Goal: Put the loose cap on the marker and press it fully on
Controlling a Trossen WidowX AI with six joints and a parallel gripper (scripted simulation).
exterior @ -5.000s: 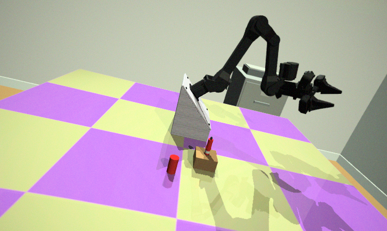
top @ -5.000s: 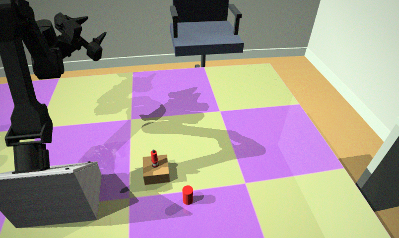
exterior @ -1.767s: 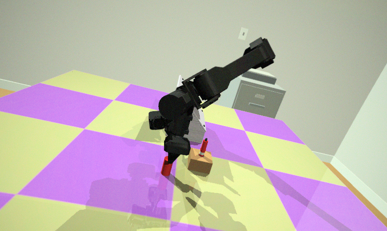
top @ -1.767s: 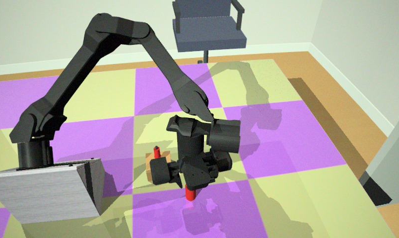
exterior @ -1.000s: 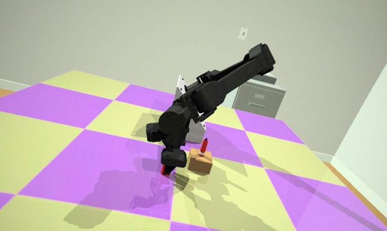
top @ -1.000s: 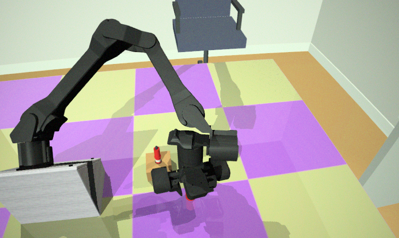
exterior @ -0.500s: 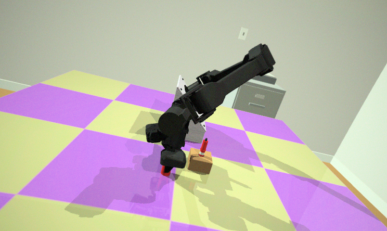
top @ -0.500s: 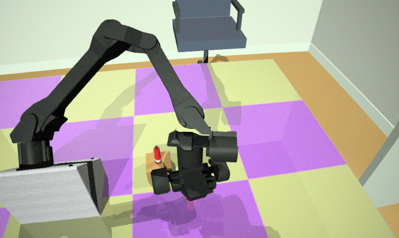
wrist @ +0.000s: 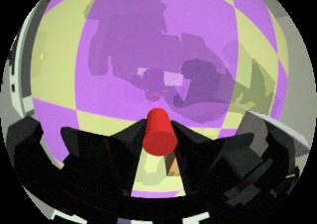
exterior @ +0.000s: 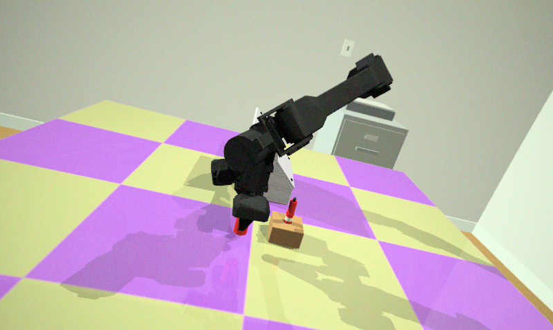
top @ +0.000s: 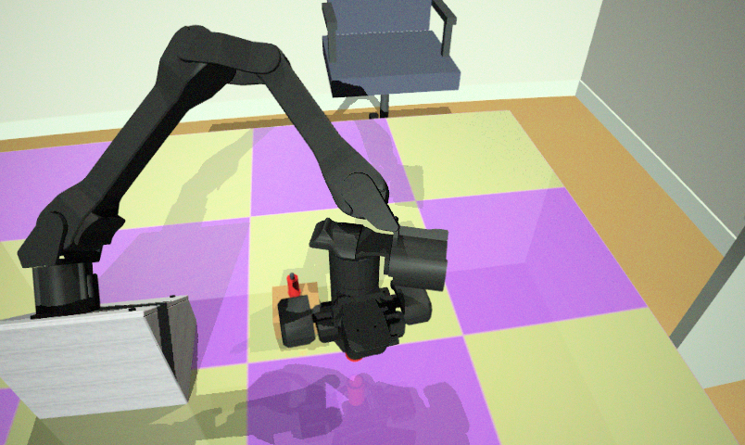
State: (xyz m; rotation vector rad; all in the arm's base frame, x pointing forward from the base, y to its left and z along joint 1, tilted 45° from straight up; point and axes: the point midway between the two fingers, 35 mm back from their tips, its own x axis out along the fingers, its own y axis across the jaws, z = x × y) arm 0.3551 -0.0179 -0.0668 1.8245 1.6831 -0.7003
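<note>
Right now the white band is 11 cm to the left of my gripper tip and 7 cm behind it. The rest, counted from my gripper tip: red cap (1 cm above); then tan holder block (11 cm to the left, 7 cm behind, 3 cm below).
</note>
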